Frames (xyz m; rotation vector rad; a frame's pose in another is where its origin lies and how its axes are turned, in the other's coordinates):
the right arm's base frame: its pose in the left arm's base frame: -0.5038 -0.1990 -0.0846 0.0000 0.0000 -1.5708
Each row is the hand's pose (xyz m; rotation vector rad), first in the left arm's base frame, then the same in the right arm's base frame.
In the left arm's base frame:
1: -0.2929 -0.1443 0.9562 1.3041 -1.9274 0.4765
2: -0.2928 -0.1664 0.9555 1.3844 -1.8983 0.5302
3: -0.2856 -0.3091 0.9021 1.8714 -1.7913 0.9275
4: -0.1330 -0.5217 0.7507 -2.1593 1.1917 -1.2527
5: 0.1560 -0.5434 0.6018 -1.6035 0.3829 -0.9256
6: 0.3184 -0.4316 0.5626 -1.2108 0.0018 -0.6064
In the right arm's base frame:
1: -0.0547 0.2109 1.0408 2.5883 -0.4992 1.1484
2: -0.0326 0.2110 1.0401 2.6472 -0.4144 1.1731
3: 0.1101 0.2182 0.9867 -2.7347 -0.0598 -1.0983
4: 0.3227 0.3708 0.8353 -2.0840 -0.6018 -0.4523
5: 0.3444 0.6598 0.6864 -1.3444 -0.8261 0.2977
6: 0.2326 0.8222 0.6472 -0.8671 -0.8645 0.7710

